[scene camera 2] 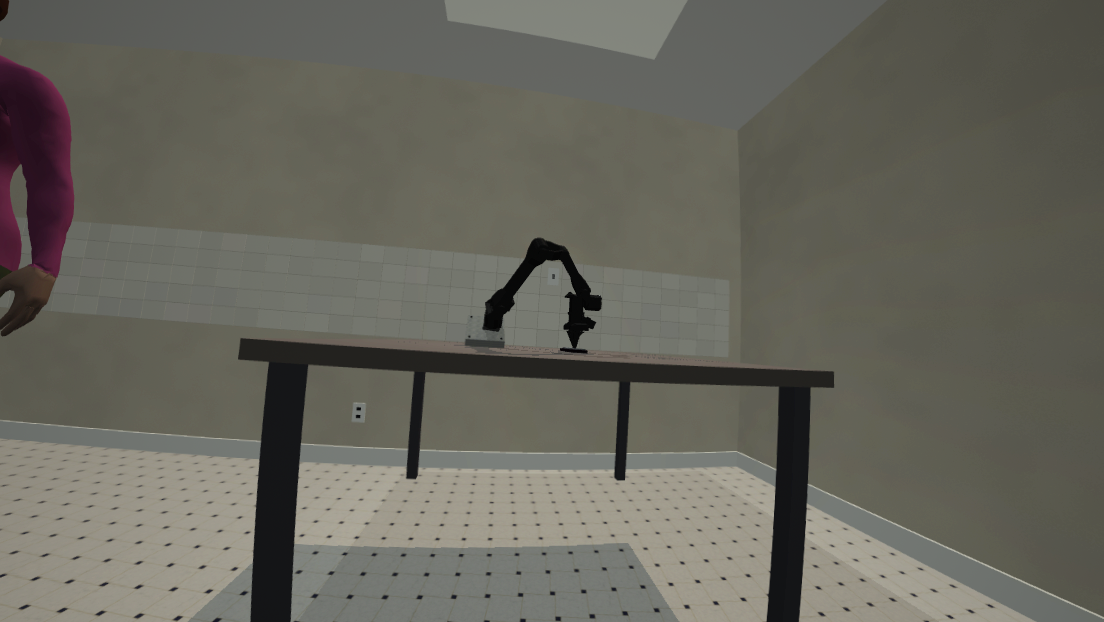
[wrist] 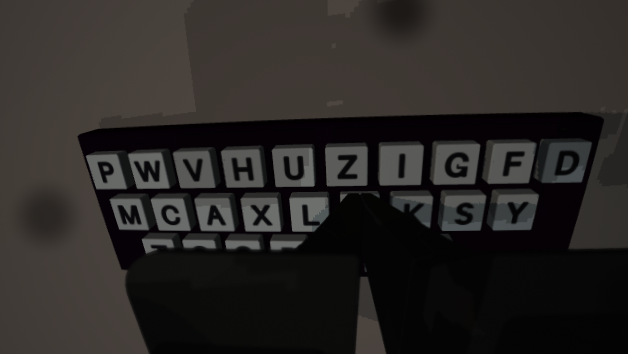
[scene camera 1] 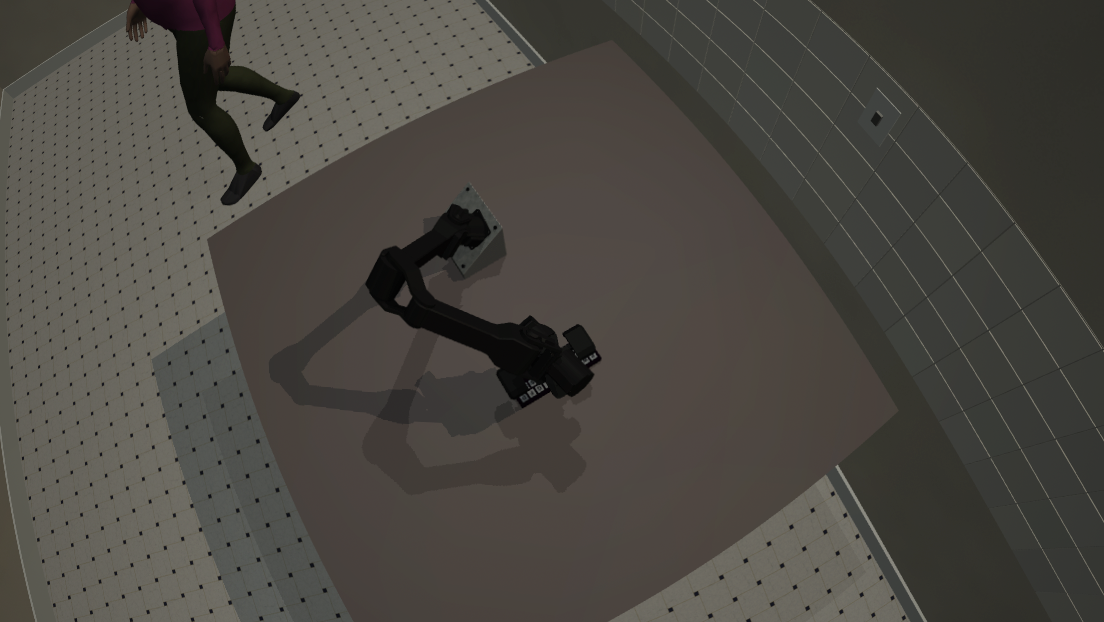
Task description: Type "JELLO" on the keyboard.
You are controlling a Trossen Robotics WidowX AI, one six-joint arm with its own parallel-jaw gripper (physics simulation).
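Frame: origin at the arm's base, x ahead, y left, z up, level; millimetres.
Seen in the pictures: gripper, between the fingertips: (wrist: 358, 205); arm's base, origin of its link: (scene camera 2: 492, 325) (scene camera 1: 475, 229).
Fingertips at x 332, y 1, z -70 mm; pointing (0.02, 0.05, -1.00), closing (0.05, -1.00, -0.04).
Observation:
Offsets run from my fingertips to a thing's top centre.
The dark keyboard @(4 mm back, 13 mm left, 2 mm up) (scene camera 1: 533, 392) (scene camera 2: 567, 350) (wrist: 320, 131) lies on the table with pale letter keys in rows. My gripper (scene camera 2: 574, 346) (wrist: 358, 205) is shut and empty, pointing down with its fingertips at the J key (wrist: 346, 197), which they mostly hide. I cannot tell whether that key is pressed. In the wrist view the L key @(4 mm back, 17 mm left, 2 mm up) (wrist: 305, 212) is just left of the fingers and the K key @(1 mm back, 19 mm right, 2 mm up) (wrist: 412, 205) just right, partly covered. The O key @(26 mm back, 61 mm left, 2 mm up) (wrist: 200, 241) shows its upper part in the bottom row. The E key does not show; the fingers hide part of that row.
The black arm (scene camera 1: 455, 328) (scene camera 2: 516, 279) reaches from its grey base plate (scene camera 1: 466, 261) (scene camera 2: 484, 342) on the brown table (scene camera 1: 695, 309) (scene camera 2: 664, 372). A person (scene camera 1: 202, 84) (scene camera 2: 42, 154) in a magenta top is beyond the table's edge. Arm shadows fall across the table.

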